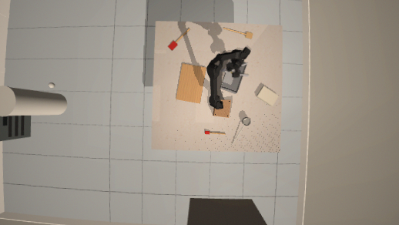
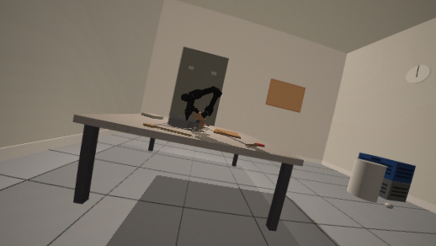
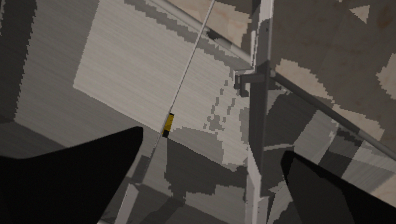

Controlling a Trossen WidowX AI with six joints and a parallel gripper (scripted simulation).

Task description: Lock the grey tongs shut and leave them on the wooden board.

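My gripper tip is now 5 cm past the grey roasting tin, 1 cm to the left of it and 3 cm above it. Also, from my gripper tip: cream block: 25 cm behind, 35 cm to the right, 4 cm below; red-headed tool: 34 cm ahead, 52 cm to the left, 5 cm below; wooden board: 10 cm behind, 40 cm to the left, 5 cm below.
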